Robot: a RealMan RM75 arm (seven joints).
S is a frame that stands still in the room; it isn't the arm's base.
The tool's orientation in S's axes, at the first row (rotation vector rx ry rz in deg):
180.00 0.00 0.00
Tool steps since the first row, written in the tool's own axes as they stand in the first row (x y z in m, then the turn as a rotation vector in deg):
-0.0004 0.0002 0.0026 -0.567 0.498 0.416
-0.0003 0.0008 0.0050 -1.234 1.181 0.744
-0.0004 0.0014 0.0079 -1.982 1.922 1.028
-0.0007 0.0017 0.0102 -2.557 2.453 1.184
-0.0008 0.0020 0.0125 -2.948 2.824 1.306
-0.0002 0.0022 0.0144 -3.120 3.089 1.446
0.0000 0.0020 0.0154 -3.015 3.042 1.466
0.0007 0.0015 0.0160 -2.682 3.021 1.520
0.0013 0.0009 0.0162 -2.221 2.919 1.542
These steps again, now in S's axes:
-0.0004 -0.0002 -0.0026 -0.567 -0.498 -0.416
-0.0003 -0.0008 -0.0050 -1.234 -1.181 -0.744
-0.0004 -0.0014 -0.0079 -1.982 -1.922 -1.028
-0.0007 -0.0017 -0.0102 -2.557 -2.453 -1.184
-0.0008 -0.0020 -0.0125 -2.948 -2.824 -1.306
-0.0002 -0.0022 -0.0144 -3.120 -3.089 -1.446
0.0000 -0.0020 -0.0154 -3.015 -3.042 -1.466
0.0007 -0.0015 -0.0160 -2.682 -3.021 -1.520
0.0013 -0.0009 -0.0162 -2.221 -2.919 -1.542

